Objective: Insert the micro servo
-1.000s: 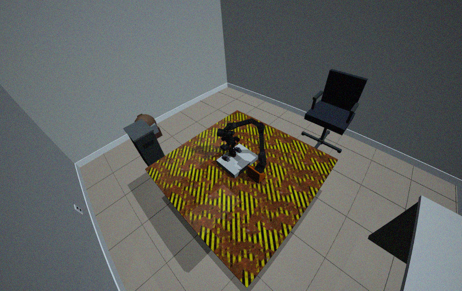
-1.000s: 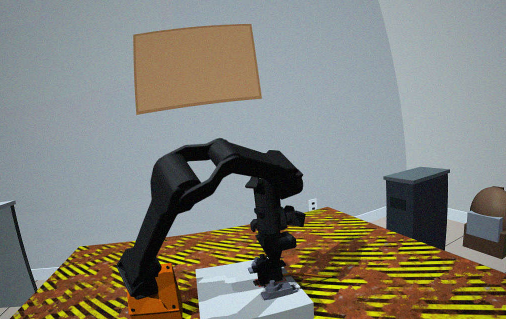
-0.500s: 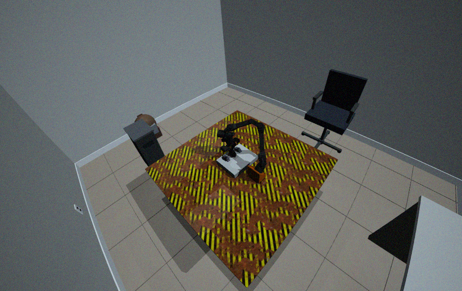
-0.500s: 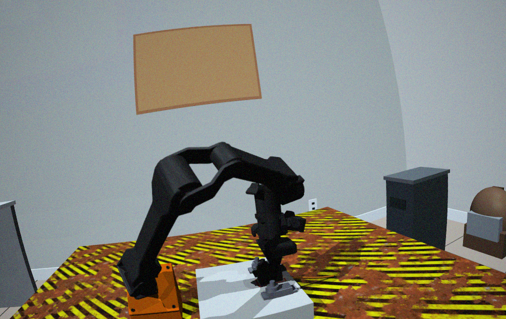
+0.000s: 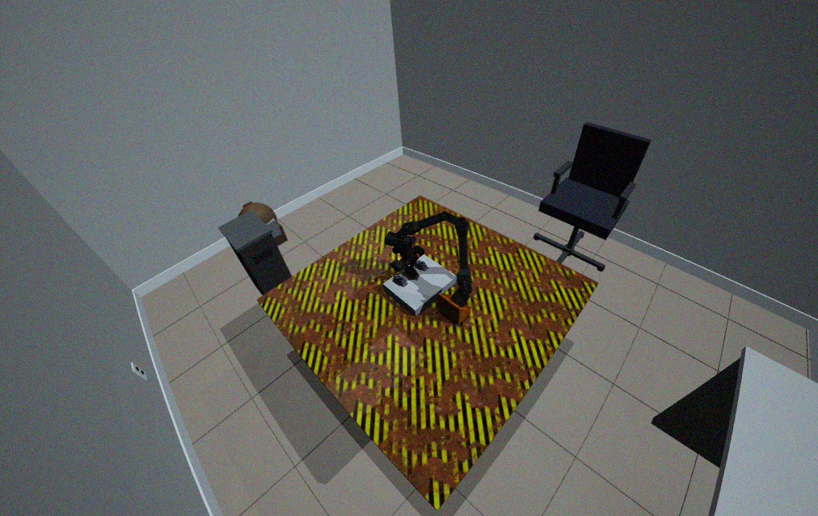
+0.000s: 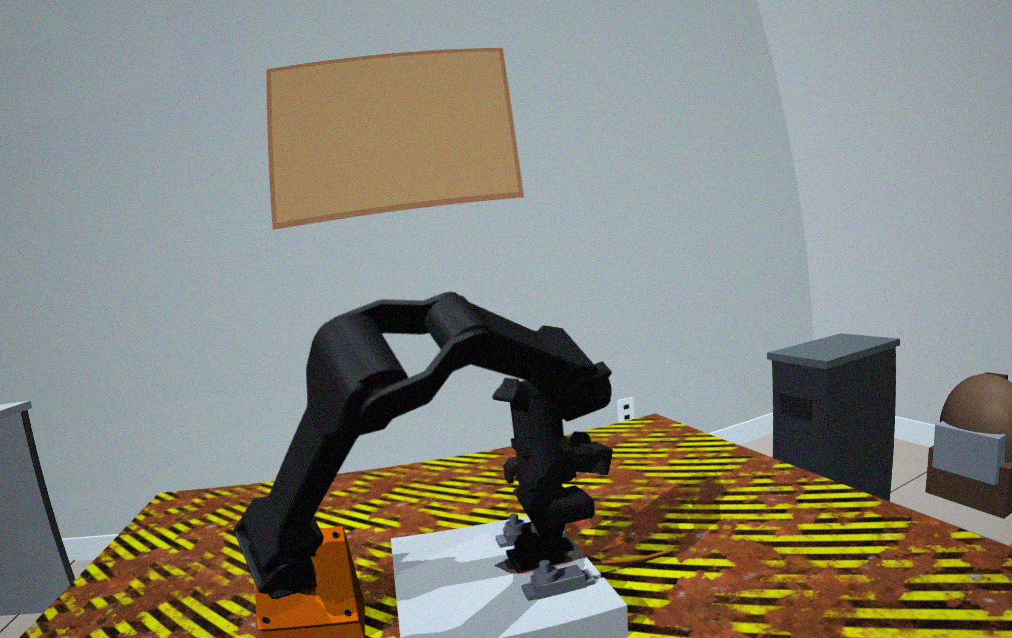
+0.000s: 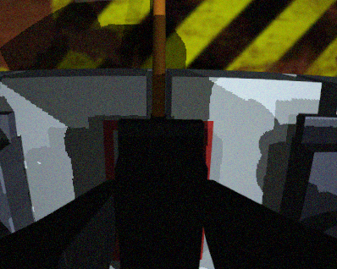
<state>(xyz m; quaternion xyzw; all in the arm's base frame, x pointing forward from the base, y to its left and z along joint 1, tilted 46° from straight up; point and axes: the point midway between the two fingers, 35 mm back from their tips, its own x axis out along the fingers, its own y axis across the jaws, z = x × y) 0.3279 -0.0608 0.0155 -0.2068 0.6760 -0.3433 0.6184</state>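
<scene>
The white deck lies 12 cm behind my gripper tip, 2 cm to the left of it and 4 cm below it.
</scene>
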